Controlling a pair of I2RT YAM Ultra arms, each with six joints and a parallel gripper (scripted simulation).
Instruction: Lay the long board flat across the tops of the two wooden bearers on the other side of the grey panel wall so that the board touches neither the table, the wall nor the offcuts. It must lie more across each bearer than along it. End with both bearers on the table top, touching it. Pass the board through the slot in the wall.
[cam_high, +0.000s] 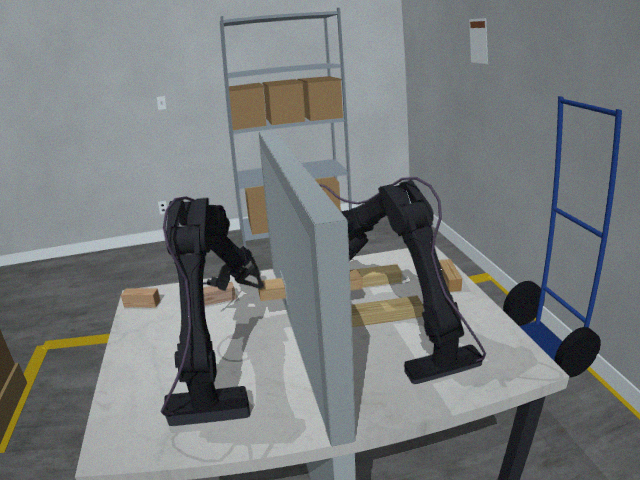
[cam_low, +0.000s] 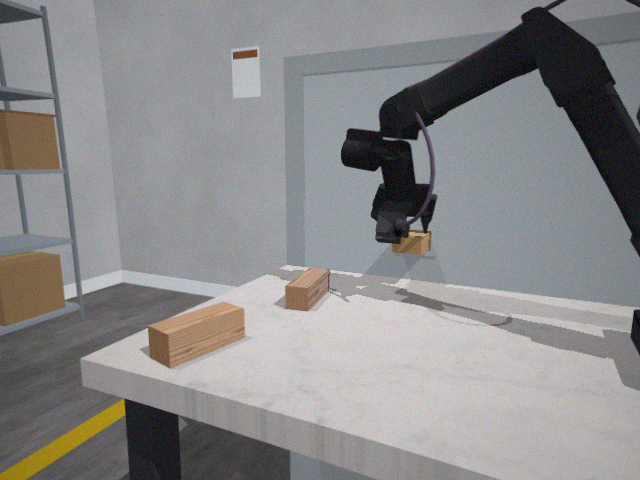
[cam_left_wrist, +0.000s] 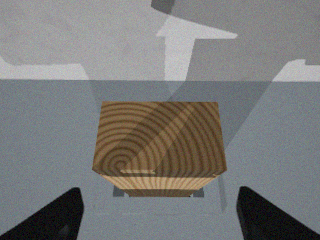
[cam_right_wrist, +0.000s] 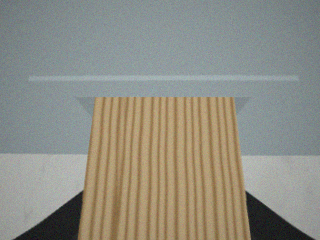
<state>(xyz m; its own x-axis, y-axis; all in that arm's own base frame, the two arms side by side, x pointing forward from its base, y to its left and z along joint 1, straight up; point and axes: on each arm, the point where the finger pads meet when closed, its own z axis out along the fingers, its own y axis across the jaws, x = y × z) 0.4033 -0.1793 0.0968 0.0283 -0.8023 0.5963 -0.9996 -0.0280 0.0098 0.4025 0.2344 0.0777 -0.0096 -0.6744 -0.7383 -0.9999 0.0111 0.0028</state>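
Now: the long board 20 mm to the left of my right hand.
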